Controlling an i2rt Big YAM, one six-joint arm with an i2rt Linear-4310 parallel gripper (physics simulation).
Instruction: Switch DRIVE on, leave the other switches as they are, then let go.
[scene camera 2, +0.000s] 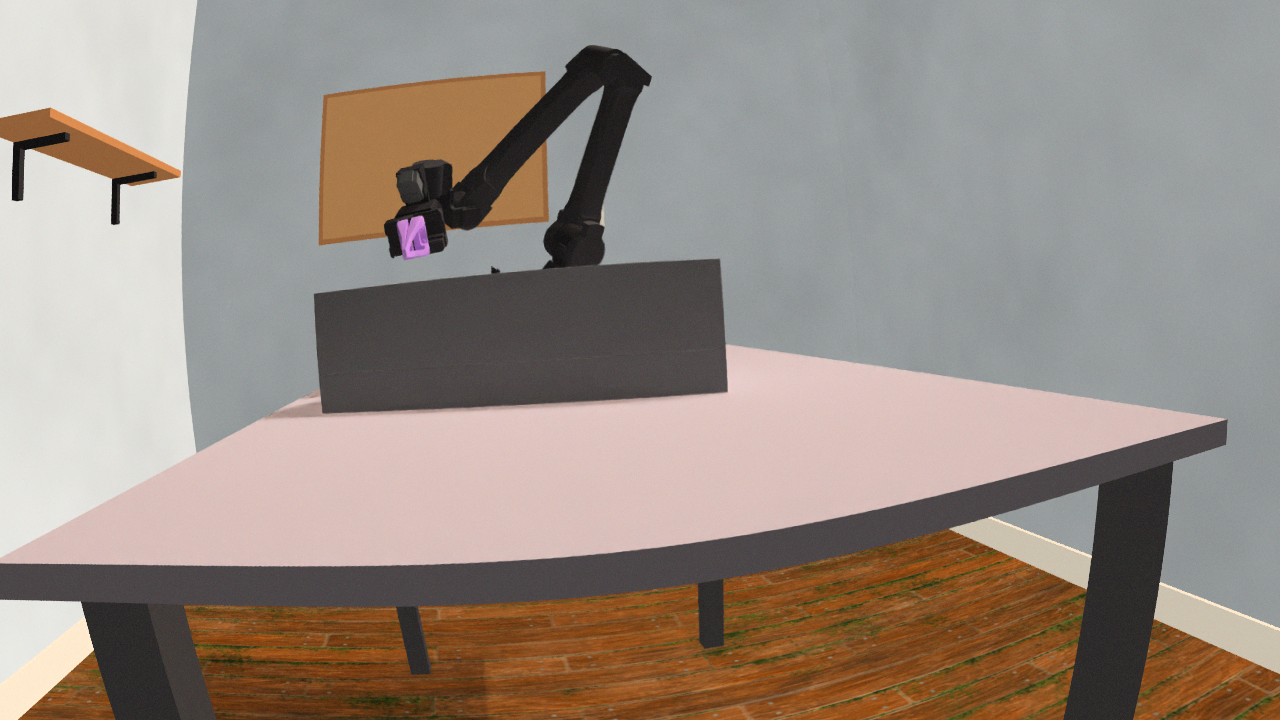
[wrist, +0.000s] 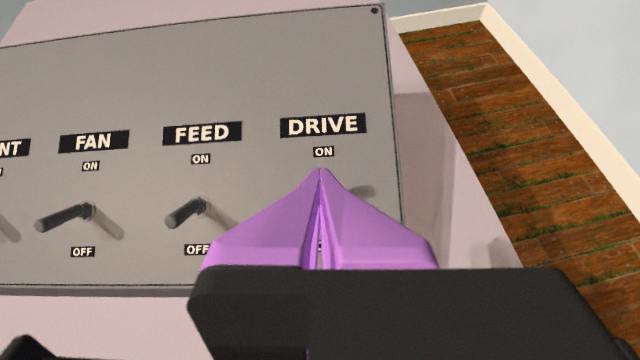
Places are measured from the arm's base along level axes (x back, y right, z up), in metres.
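Pixels of known places: gripper, fingertip midpoint: (scene camera 2: 404, 254) (wrist: 320, 180).
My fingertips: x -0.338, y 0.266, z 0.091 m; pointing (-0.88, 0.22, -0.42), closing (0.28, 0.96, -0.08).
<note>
For each thing: its top centre in the pictures, then the offset to it from my fingertips. "spot": a spot on its surface instead. Level surfaces: height alone.
- DRIVE label, top centre: (wrist: 322, 122) dx -0.112, dy +0.027, dz -0.094 m
- mark, surface spot: (wrist: 323, 151) spot: dx -0.088, dy +0.020, dz -0.106 m
- FEED lever, surface spot: (wrist: 185, 214) spot: dx -0.057, dy -0.107, dz -0.093 m
- FAN lever, surface spot: (wrist: 62, 218) spot: dx -0.091, dy -0.222, dz -0.096 m
- pink table, surface height: dz -0.207 m
My gripper (scene camera 2: 413, 238) (wrist: 320, 180) is shut and empty, its purple fingertips together. In the scene view it is above the box's top edge, apart from it. In the wrist view the fingers cover the DRIVE lever, below the DRIVE label (wrist: 323, 125) and its ON mark (wrist: 323, 151); the end of a shadow (wrist: 364, 191) shows to the right. The FEED lever (wrist: 185, 214) and the FAN lever (wrist: 62, 218) lean down and left, on the OFF side. Part of another switch's shadow shows at the left edge. The grey switch panel (wrist: 200, 75) (scene camera 2: 519, 344) shows its dark back in the scene view.
The panel box stands on the pink table (scene camera 2: 626, 474) (wrist: 100, 325). The black arm (scene camera 2: 528, 116) rises behind the box. A cork board (scene camera 2: 384, 134) hangs on the wall behind, and a wooden shelf (scene camera 2: 89, 143) is on the left wall.
</note>
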